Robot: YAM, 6 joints.
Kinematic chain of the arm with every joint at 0, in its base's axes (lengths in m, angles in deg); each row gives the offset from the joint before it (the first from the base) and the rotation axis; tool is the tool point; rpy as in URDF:
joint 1: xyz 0 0 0.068 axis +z
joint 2: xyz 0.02 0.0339 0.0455 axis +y
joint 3: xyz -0.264 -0.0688 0 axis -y
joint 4: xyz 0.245 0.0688 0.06 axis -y
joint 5: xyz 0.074 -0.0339 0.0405 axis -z
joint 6: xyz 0.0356 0 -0.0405 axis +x
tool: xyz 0 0 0 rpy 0 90 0
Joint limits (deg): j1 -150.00..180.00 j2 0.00..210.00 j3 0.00..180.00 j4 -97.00..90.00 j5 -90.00..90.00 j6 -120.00..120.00
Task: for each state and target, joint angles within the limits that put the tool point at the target. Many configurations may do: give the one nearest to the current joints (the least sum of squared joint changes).
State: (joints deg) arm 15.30 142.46 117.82 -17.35 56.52 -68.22
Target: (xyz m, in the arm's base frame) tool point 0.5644 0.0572 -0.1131
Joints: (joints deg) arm 8.27 184.83 139.44 -0.86 43.76 -68.22
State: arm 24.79 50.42 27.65 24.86 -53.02 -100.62
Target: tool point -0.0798 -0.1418 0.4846
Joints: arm 69.80 7.68 64.22 35.81 -46.72 -100.62
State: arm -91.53 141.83 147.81 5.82 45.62 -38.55
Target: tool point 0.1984 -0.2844 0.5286
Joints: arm -50.46 95.16 116.59 -17.34 51.92 -38.55
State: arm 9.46 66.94 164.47 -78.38 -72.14 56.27
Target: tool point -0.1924 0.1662 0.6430
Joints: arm -34.51 61.35 174.43 -26.11 -51.69 56.27
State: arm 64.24 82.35 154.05 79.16 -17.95 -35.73
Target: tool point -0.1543 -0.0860 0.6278
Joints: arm 33.96 80.48 167.27 90.00 -24.68 -35.73
